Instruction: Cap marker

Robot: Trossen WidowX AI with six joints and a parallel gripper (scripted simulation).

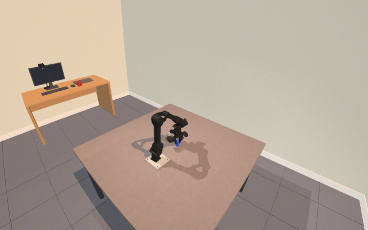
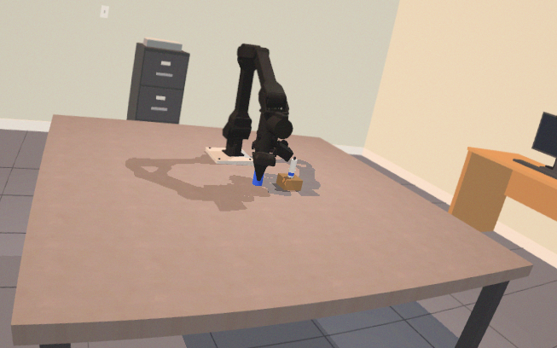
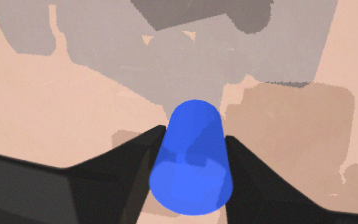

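Right now the holder block is 100 mm to the left of my gripper tip and 20 mm ahead of it. The rest, counted from my gripper tip: blue cap 10 mm above.
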